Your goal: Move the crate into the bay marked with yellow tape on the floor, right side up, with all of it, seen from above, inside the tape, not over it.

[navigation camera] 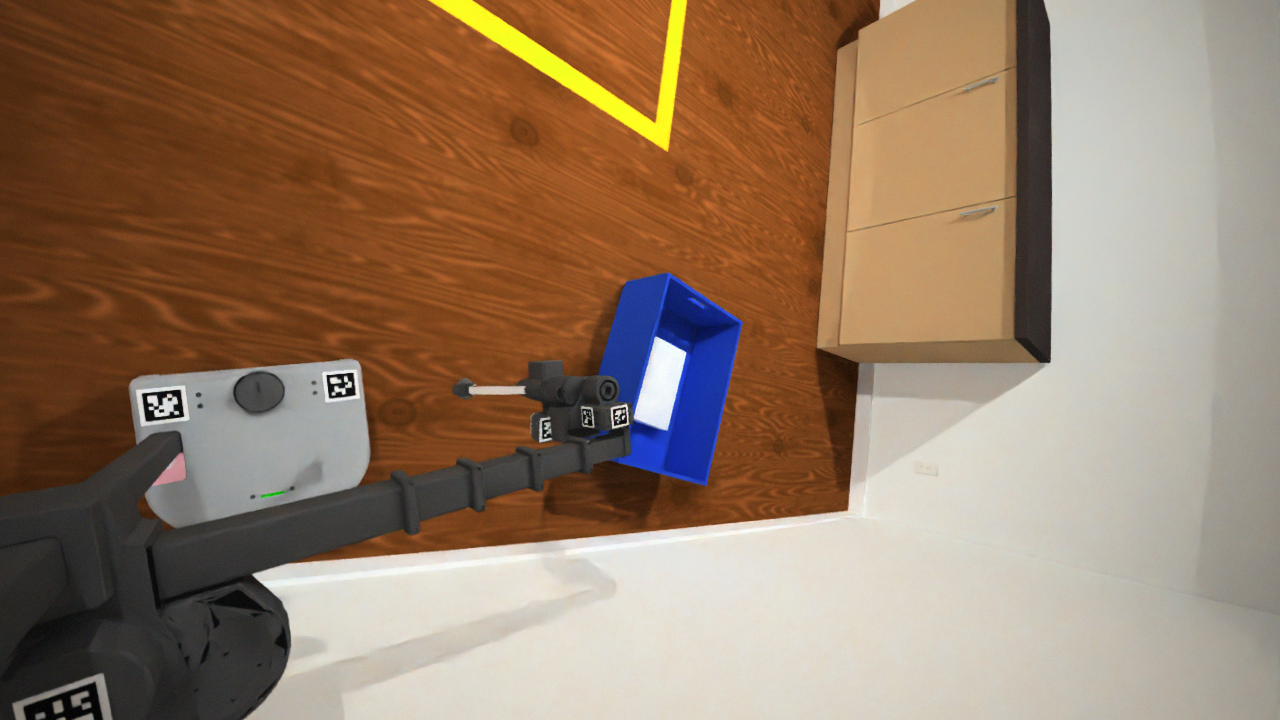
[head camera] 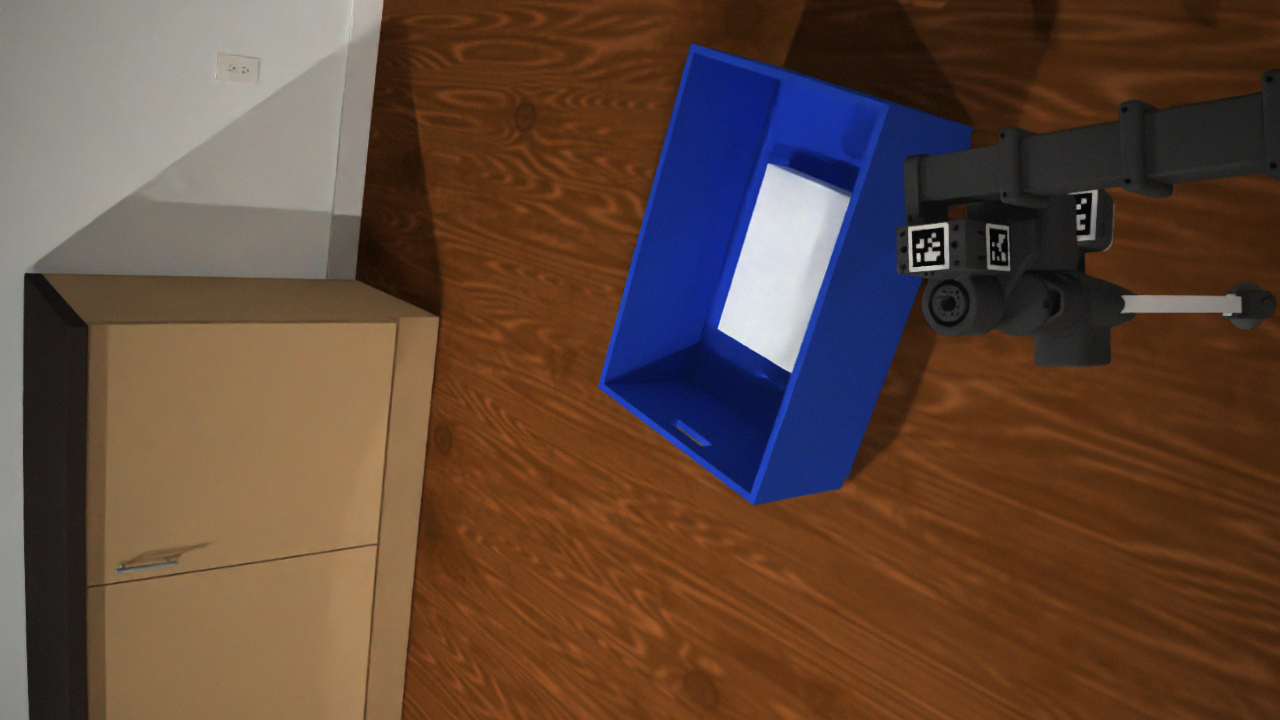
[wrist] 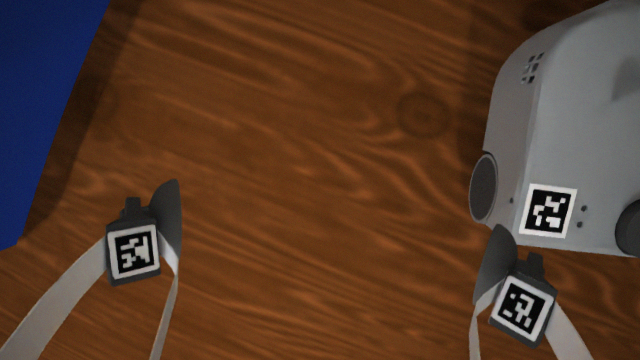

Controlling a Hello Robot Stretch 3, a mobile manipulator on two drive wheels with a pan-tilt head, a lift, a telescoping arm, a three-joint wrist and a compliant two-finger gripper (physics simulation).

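Seen in the pictures: gripper, fingertip midpoint: [navigation camera: 500, 383] [wrist: 331, 231]; robot's base, origin of the base link: [navigation camera: 259, 389] [wrist: 568, 194].
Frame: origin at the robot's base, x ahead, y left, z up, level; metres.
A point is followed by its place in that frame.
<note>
The blue crate [head camera: 845, 358] {x 0.026, y -0.919, z 0.123 m} [navigation camera: 635, 313] {x 0.123, y -0.964, z 0.110 m} [wrist: 35, 75] {x -0.098, y -0.861, z 0.087 m} stands upright on the floor, open top up, with a white block [head camera: 787, 259] {x -0.133, y -1.069, z 0.071 m} [navigation camera: 660, 385] {x -0.130, y -1.087, z 0.071 m} inside. It lies outside the yellow tape [navigation camera: 572, 76] {x 0.901, y -0.866, z 0.001 m}, of which one corner shows at the top of the navigation view; the tape does not show in the head or wrist views. My gripper [head camera: 1253, 304] [navigation camera: 462, 389] [wrist: 331, 231] {x -0.022, y -0.375, z 0.373 m} is open, with bare floor seen between its fingers. It is off the crate's long side, on the robot base's side, with the fingers pointing away from the crate. The wrist overlaps the crate's near edge in the navigation view.
A wooden cabinet [head camera: 241, 429] {x 0.171, y -2.328, z 0.529 m} [navigation camera: 930, 286] {x 0.171, y -2.328, z 0.558 m} stands beyond the crate. The grey robot base [navigation camera: 304, 438] {x -0.096, y -0.059, z 0.160 m} [wrist: 575, 125] {x -0.103, y -0.120, z 0.160 m} is on the gripper's other side. My arm [head camera: 1065, 152] {x -0.108, y -0.305, z 0.719 m} [navigation camera: 438, 492] {x -0.099, y -0.143, z 0.723 m} reaches across from the base. A white wall [navigation camera: 537, 644] {x -0.490, y -0.342, z 0.500 m} runs behind the arm and crate.
</note>
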